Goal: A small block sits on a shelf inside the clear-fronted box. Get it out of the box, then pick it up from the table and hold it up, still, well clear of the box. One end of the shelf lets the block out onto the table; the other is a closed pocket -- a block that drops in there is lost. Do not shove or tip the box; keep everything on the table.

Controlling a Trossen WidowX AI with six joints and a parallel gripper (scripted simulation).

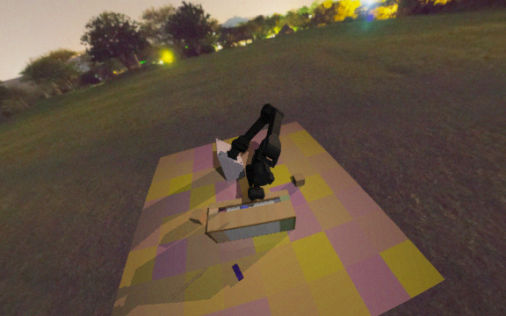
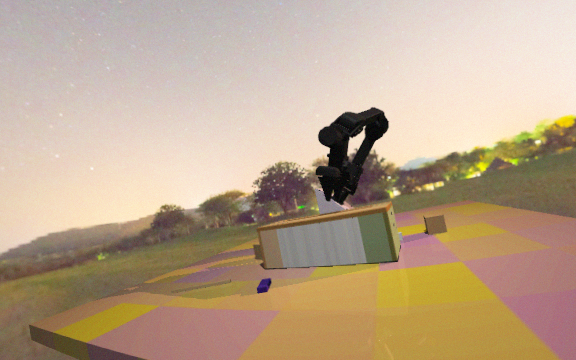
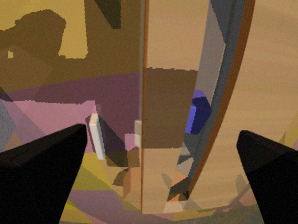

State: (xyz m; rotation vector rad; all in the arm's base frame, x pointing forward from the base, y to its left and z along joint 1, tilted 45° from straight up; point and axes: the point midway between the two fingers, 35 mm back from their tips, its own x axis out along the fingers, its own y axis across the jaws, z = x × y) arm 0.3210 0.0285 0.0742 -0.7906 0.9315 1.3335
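Now: gripper tip 30 mm short of the blue block, 50 mm to the left of it and 80 mm above it. From my gripper tip the other things lie so: tan cube (40 mm behind, 310 mm to the right, 140 mm below); then box (20 mm ahead, 20 mm to the right, 100 mm below).
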